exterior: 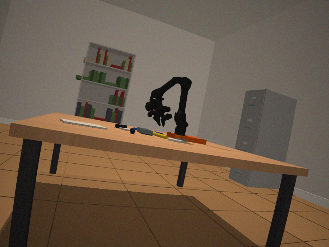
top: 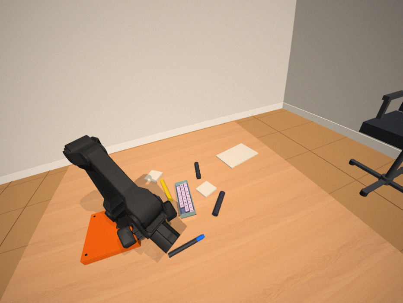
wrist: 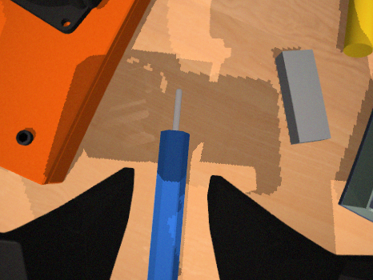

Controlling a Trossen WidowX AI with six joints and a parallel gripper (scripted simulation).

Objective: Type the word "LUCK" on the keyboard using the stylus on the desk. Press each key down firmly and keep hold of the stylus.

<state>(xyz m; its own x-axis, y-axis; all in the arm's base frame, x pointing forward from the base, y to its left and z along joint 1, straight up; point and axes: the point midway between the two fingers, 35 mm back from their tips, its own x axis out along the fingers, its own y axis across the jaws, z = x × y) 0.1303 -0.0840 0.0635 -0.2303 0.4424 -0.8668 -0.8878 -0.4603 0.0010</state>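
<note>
Now: gripper tip 1 cm past the blue stylus, 1 cm to the right of it and 5 cm above it. Also, from my gripper tip: yellow highlighter (4 cm ahead, 22 cm to the left, 5 cm below); then cream pad (24 cm ahead, 18 cm to the left, 6 cm below); then U key (15 cm ahead, 14 cm to the left, 5 cm below).
</note>
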